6 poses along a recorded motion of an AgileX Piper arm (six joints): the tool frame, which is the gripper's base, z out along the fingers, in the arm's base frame.
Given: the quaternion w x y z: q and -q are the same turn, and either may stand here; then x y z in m.
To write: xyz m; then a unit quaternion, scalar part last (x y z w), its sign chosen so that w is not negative. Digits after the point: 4 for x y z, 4 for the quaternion.
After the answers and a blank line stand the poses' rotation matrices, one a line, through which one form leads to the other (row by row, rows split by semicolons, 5 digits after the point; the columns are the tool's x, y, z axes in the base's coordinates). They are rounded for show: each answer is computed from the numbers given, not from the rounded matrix.
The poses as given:
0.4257, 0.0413, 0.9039, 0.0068, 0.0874, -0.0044, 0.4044
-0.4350, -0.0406, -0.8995, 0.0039, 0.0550, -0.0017, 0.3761
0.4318, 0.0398, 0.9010, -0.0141, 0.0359, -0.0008, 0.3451
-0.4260, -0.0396, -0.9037, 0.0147, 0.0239, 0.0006, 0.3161
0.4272, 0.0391, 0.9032, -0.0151, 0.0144, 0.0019, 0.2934
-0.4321, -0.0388, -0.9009, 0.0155, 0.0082, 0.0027, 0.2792
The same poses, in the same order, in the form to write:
0.0874, -0.0044, 0.4044, 0.0413, 0.9039, 0.0068, 0.4257
0.0550, -0.0017, 0.3761, 0.0406, 0.8995, -0.0039, 0.4350
0.0359, -0.0008, 0.3451, 0.0398, 0.9010, -0.0141, 0.4318
0.0239, 0.0006, 0.3161, 0.0396, 0.9037, -0.0147, 0.4260
0.0144, 0.0019, 0.2934, 0.0391, 0.9032, -0.0151, 0.4272
0.0082, 0.0027, 0.2792, 0.0388, 0.9009, -0.0155, 0.4321

-0.63415 0.06887 0.77014; 0.08045 0.99650 -0.02287; -0.76901 0.04746 -0.63747
-0.61825 0.07643 0.78226; 0.06965 0.99667 -0.04234; -0.78289 0.02831 -0.62152
-0.62394 0.08389 0.77695; 0.05954 0.99643 -0.05978; -0.77920 0.00896 -0.62671
-0.63389 0.08410 0.76884; 0.05905 0.99643 -0.06031; -0.77117 0.00717 -0.63659
-0.63195 0.08353 0.77049; 0.05773 0.99649 -0.06068; -0.77285 0.00613 -0.63455
-0.62360 0.08330 0.77730; 0.05651 0.99651 -0.06145; -0.77970 0.00560 -0.62613

